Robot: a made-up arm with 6 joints.
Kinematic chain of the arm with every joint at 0, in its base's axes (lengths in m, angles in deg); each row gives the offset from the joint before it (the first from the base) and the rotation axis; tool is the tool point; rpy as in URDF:
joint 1: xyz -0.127 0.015 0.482 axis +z
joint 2: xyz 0.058 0.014 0 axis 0.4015 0.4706 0.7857
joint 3: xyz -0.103 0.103 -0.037 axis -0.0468 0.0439 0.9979
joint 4: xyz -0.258 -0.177 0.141 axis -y
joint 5: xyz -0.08 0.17 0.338 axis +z
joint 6: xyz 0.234 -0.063 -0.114 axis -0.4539 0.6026 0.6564
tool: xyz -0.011 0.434 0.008 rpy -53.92 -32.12 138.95
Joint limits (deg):
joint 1: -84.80..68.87
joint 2: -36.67..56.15
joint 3: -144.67..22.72
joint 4: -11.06..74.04
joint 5: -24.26..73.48
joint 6: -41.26..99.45
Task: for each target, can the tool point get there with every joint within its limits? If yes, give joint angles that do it. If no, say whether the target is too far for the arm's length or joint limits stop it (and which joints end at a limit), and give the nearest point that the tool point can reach.
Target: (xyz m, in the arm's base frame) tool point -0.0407 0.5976 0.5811
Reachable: yes | joints 13.89 -7.07 -87.47 64.95 -10.75 53.63
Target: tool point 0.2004 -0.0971 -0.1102
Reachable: no: joint limits stop it (at a limit: joint 1, joint 2, joint 4, joint 5) | nearest point 0.4392 -0.0167 0.0751 | short by 0.313 m
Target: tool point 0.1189 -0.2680 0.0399
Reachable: no: joint limits stop it (at a limit: joint 1, joint 2, joint 4, joint 5) | nearest point 0.3699 -0.3387 0.2042 | short by 0.308 m
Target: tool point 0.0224 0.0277 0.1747
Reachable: no: joint limits stop it (at a limit: joint 1, joint 2, joint 4, joint 5) | nearest point 0.2769 0.2922 0.0728 | short by 0.381 m
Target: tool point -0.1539 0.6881 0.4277
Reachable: yes | joints -16.35 -17.12 -36.09 54.76 -15.75 78.04
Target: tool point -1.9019 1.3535 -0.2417
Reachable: no: too far | nearest point -0.9145 0.6089 0.2283 | short by 1.323 m
